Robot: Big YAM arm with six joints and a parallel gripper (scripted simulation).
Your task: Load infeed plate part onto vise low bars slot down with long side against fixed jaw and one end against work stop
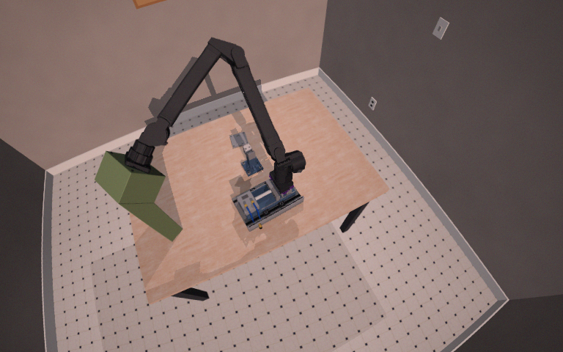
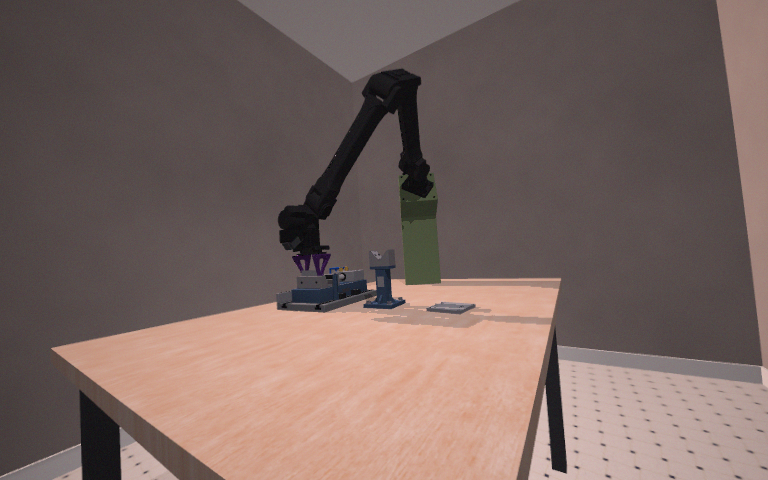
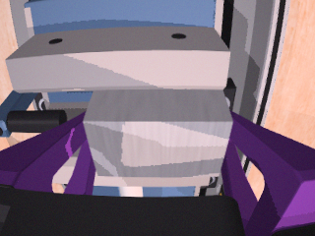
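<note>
My hand is 10 mm above the part. The rest, counted from my hand: fixed jaw (30 mm to the left, 20 mm below, 20 mm ahead); then work stop rod (60 mm to the left, 30 mm behind, 10 mm below); then moving jaw (40 mm behind, 20 mm below).
</note>
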